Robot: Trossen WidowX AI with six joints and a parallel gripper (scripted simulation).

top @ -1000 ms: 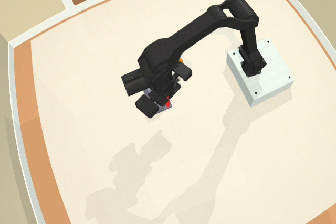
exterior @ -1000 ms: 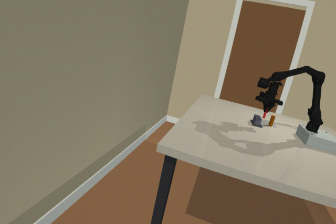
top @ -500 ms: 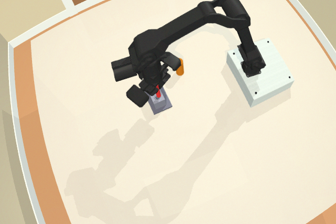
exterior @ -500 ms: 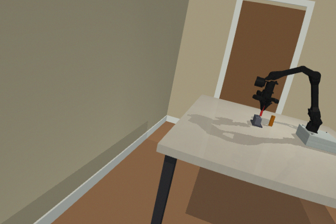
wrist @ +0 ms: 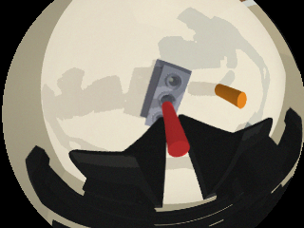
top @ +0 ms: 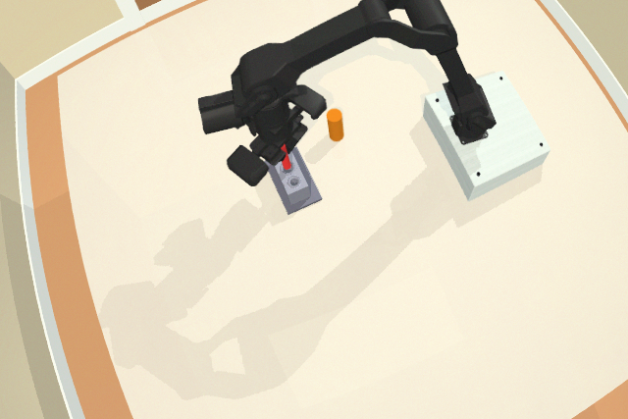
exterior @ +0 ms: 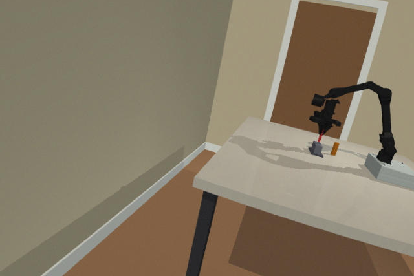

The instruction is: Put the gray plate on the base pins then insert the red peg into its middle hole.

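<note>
My gripper tip is now right at the red peg. From my gripper tip the other things lie so: gray plate: 70 mm below; then orange cylinder: 110 mm behind, 70 mm to the right, 70 mm below.
</note>
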